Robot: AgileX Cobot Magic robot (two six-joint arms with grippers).
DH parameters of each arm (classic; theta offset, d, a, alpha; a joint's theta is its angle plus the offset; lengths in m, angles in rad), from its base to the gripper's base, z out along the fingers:
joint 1: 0 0.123 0 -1.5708
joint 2: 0.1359 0 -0.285 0
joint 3: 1.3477 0 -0.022 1.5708
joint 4: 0 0.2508 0 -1.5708
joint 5: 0 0 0.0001 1.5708
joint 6: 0 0.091 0 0
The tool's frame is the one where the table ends.
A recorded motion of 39 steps. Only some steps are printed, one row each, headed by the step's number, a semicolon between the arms.
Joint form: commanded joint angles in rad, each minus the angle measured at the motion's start. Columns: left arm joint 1, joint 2, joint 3, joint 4, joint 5, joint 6; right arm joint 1, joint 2, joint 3, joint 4, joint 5, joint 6.
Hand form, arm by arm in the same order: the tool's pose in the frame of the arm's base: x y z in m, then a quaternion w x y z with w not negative. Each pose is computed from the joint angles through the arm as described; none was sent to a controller.
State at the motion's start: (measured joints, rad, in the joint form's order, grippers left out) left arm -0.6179 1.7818 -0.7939 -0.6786 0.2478 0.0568; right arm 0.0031 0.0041 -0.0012 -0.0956 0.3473 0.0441
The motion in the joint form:
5: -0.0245 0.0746 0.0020 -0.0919 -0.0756 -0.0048; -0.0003 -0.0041 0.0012 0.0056 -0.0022 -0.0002
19: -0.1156 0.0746 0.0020 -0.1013 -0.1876 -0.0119; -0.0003 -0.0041 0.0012 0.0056 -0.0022 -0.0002
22: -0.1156 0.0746 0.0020 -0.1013 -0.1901 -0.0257; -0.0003 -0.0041 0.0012 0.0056 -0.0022 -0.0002
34: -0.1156 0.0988 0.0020 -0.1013 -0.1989 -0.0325; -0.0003 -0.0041 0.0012 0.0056 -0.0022 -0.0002
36: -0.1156 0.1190 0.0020 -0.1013 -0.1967 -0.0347; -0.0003 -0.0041 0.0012 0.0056 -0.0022 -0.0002
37: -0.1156 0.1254 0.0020 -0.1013 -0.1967 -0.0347; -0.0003 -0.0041 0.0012 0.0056 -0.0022 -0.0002
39: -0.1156 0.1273 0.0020 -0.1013 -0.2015 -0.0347; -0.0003 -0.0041 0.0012 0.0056 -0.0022 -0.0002
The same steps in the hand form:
5: 0.2464 -0.1980 0.1068 0.14454 -0.01943 0.97076 -0.19068; 0.0535 -0.0026 0.1822 0.61041 -0.00798 0.79170 -0.02365
19: 0.2370 -0.2189 0.1099 0.18822 0.00547 0.96212 -0.19715; 0.0535 -0.0026 0.1822 0.61041 -0.00798 0.79170 -0.02365
22: 0.2372 -0.2189 0.1100 0.18805 -0.00143 0.96191 -0.19841; 0.0535 -0.0026 0.1822 0.61041 -0.00798 0.79170 -0.02365
34: 0.2377 -0.2185 0.1025 0.18300 -0.00583 0.96435 -0.19107; 0.0535 -0.0026 0.1822 0.61041 -0.00798 0.79170 -0.02365
36: 0.2371 -0.2182 0.0959 0.17453 -0.00688 0.96715 -0.18472; 0.0535 -0.0026 0.1822 0.61041 -0.00798 0.79170 -0.02365
37: 0.2370 -0.2181 0.0938 0.17224 -0.00695 0.96795 -0.18263; 0.0535 -0.0026 0.1822 0.61041 -0.00798 0.79170 -0.02365
39: 0.2374 -0.2180 0.0934 0.17389 -0.00741 0.96778 -0.18194; 0.0535 -0.0026 0.1822 0.61041 -0.00798 0.79170 -0.02365

